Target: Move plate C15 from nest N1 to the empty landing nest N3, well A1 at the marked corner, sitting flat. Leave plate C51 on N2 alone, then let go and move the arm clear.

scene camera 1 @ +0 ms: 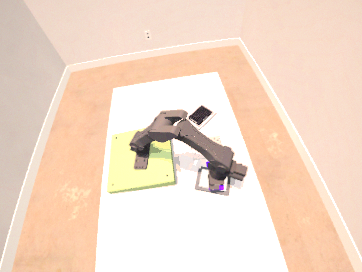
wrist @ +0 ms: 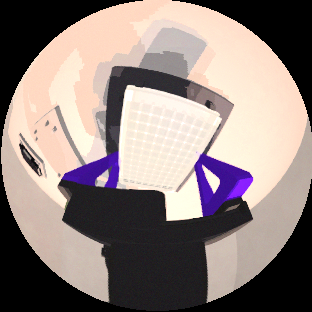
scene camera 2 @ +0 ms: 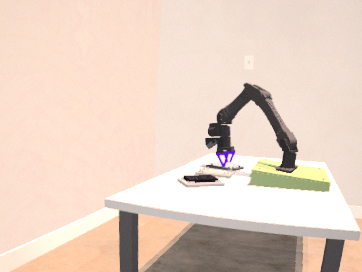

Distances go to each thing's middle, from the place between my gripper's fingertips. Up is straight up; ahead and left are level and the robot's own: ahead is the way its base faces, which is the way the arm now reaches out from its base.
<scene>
The white gridded plate [wrist: 161,135] is 1 cm ahead of my hand and 1 cm above it.
</scene>
